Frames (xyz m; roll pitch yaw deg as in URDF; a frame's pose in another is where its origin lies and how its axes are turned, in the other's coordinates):
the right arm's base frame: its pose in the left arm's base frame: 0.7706 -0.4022 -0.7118 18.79 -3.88 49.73
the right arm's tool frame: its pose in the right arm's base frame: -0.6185 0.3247 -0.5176 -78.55 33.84 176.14
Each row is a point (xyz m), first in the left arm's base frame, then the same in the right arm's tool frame.
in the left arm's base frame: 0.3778 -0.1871 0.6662
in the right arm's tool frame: -1.4232 -1.1658 -0.3517
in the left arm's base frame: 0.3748 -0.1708 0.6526
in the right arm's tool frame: -1.4209 -1.1481 -0.3636
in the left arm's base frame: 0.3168 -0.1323 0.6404
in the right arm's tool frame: -1.3915 -1.1403 -0.4274
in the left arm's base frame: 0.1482 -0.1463 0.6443
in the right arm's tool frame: -1.2711 -1.2089 -0.5245
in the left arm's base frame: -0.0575 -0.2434 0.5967
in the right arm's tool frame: -1.0583 -1.2883 -0.5738
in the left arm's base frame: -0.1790 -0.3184 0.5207
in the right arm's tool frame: -0.8976 -1.3048 -0.5816
